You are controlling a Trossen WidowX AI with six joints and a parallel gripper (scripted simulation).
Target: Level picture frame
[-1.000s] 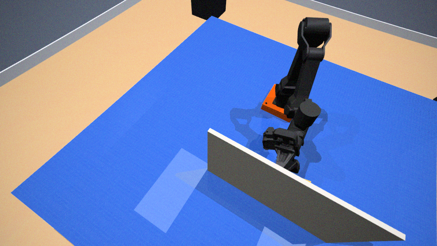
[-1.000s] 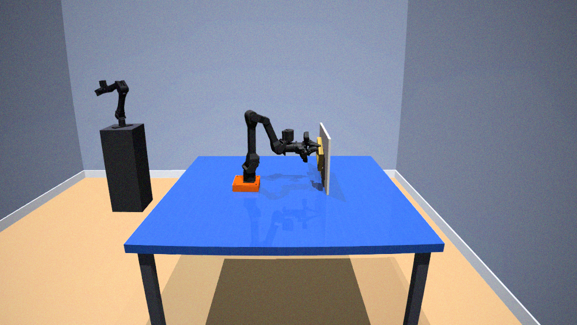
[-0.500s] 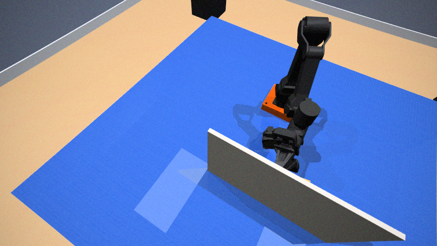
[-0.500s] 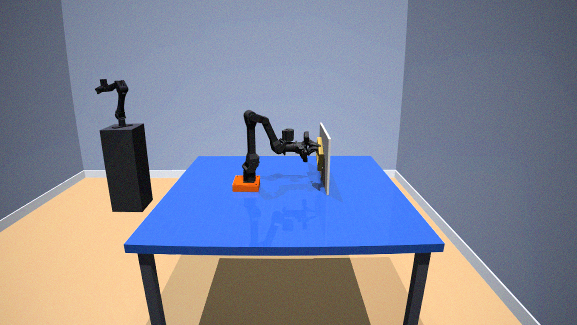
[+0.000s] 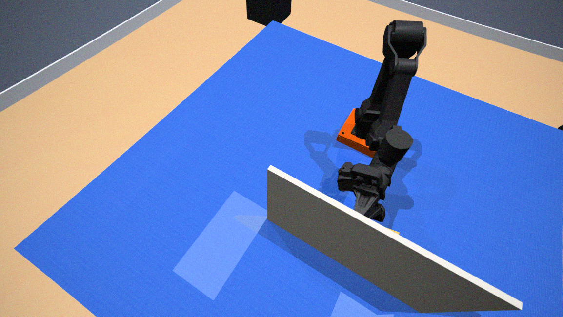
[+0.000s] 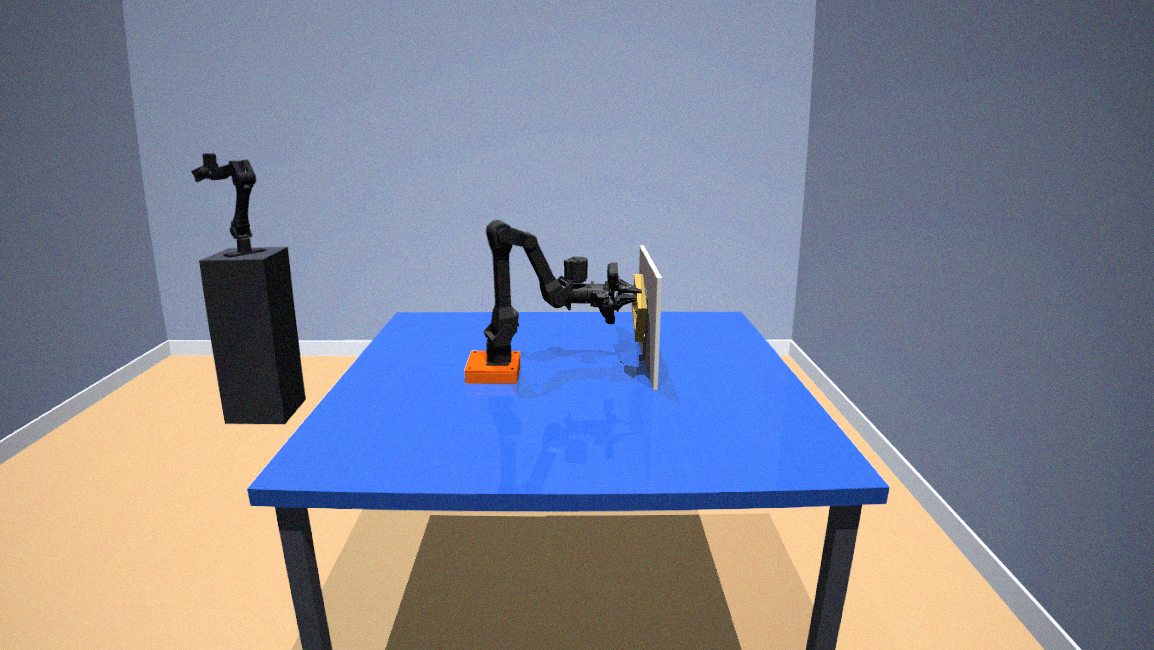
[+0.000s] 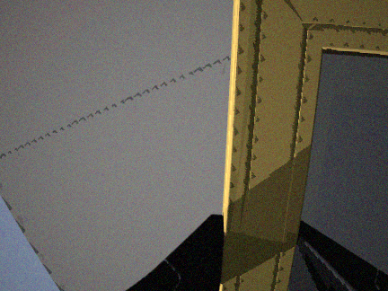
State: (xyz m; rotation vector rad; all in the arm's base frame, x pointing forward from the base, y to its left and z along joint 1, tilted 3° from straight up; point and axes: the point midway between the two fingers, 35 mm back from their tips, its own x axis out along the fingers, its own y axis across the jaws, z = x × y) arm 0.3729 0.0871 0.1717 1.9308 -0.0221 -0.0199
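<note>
The picture frame lies 50 mm below my gripper tip, 30 mm to the left of it and 10 mm ahead of it. From my gripper tip the other things lie so: wall panel 60 mm below, 20 mm to the left, 20 mm ahead.
</note>
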